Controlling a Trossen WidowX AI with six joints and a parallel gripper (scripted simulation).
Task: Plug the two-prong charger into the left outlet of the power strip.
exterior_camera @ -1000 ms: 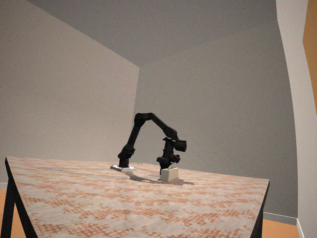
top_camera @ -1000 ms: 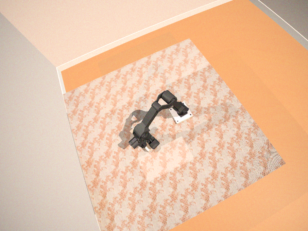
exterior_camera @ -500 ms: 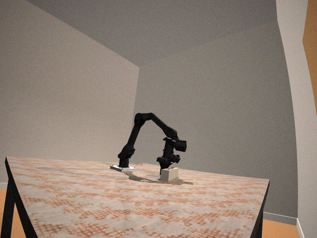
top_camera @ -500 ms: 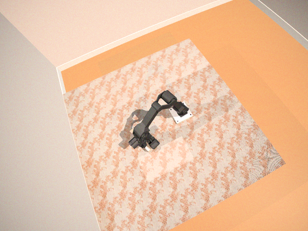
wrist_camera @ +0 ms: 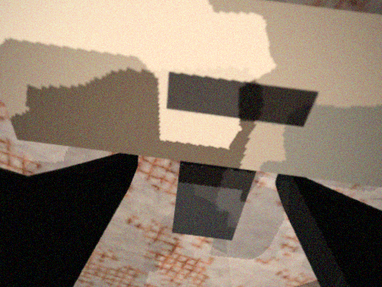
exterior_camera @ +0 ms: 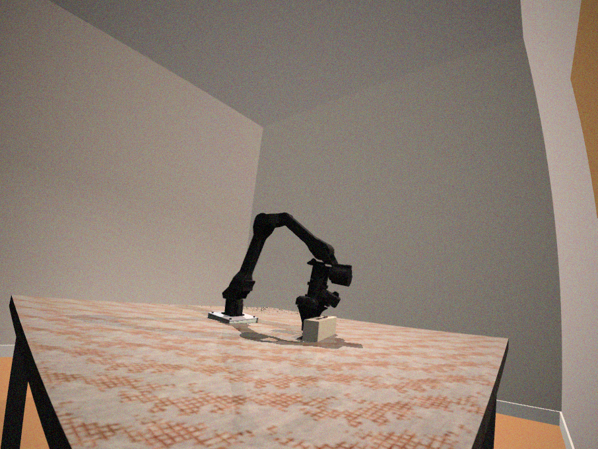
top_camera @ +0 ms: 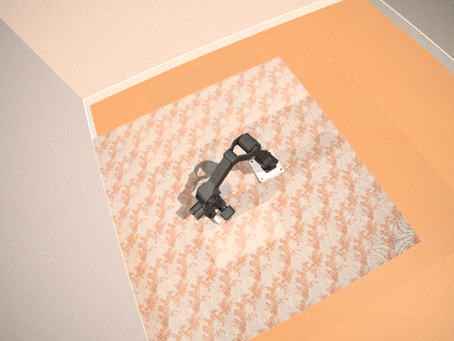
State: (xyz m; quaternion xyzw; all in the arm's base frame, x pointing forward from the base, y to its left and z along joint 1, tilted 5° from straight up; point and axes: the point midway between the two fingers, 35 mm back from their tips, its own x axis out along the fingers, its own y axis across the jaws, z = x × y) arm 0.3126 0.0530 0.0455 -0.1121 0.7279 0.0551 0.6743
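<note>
The dark grey two-prong charger lies 20 mm ahead of my gripper tip and 10 mm above it.
</note>
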